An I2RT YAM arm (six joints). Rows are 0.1 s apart.
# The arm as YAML. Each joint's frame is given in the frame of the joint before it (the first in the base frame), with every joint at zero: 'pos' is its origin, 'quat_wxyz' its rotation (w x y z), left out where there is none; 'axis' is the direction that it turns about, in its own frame. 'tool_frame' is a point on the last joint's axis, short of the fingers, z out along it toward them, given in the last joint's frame.
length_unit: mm
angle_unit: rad
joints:
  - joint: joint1
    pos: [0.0, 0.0, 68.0]
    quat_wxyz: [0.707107, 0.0, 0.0, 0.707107]
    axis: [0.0, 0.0, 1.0]
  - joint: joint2
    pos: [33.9, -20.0, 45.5]
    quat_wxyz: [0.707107, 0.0, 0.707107, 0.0]
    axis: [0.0, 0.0, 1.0]
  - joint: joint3
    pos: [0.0, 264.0, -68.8]
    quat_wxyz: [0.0, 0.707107, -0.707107, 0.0]
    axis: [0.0, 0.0, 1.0]
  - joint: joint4
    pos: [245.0, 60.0, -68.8]
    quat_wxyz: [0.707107, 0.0, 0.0, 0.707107]
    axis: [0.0, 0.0, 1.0]
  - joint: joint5
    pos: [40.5, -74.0, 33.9]
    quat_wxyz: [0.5, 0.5, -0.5, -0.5]
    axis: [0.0, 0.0, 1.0]
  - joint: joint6
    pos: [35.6, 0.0, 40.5]
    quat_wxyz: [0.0, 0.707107, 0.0, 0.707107]
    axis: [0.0, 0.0, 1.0]
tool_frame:
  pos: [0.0, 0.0, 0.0]
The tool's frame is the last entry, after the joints.
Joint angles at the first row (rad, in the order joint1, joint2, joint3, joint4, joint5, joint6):
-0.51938, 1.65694, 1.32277, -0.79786, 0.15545, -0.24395
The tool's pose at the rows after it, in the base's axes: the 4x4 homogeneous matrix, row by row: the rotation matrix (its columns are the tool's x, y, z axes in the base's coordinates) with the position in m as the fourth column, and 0 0 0 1 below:
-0.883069, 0.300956, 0.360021, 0.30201; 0.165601, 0.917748, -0.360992, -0.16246; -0.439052, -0.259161, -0.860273, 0.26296; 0, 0, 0, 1
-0.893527, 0.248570, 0.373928, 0.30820; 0.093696, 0.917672, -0.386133, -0.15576; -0.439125, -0.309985, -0.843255, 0.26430; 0, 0, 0, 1
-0.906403, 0.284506, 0.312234, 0.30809; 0.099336, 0.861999, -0.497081, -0.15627; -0.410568, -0.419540, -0.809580, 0.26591; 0, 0, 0, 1
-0.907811, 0.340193, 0.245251, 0.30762; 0.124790, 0.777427, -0.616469, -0.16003; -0.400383, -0.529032, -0.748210, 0.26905; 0, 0, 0, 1
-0.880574, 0.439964, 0.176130, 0.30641; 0.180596, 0.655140, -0.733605, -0.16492; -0.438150, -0.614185, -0.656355, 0.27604; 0, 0, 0, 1
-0.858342, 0.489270, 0.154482, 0.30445; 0.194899, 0.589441, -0.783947, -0.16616; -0.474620, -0.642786, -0.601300, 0.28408; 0, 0, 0, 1
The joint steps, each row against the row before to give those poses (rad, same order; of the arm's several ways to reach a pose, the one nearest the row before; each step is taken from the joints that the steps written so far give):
0.04196, -0.01909, -0.00001, 0.05607, 0.00038, -0.02098
0.02861, 0.00041, -0.00037, 0.02595, 0.03090, -0.04884
0.01222, -0.00039, 0.00000, 0.00762, 0.13734, -0.00075
0.00381, -0.00001, -0.00002, 0.02443, 0.15030, 0.00915
-0.00039, -0.00608, 0.00043, 0.04118, 0.15907, 0.04730
0.00001, -0.01567, -0.00003, 0.02785, 0.06981, 0.01526

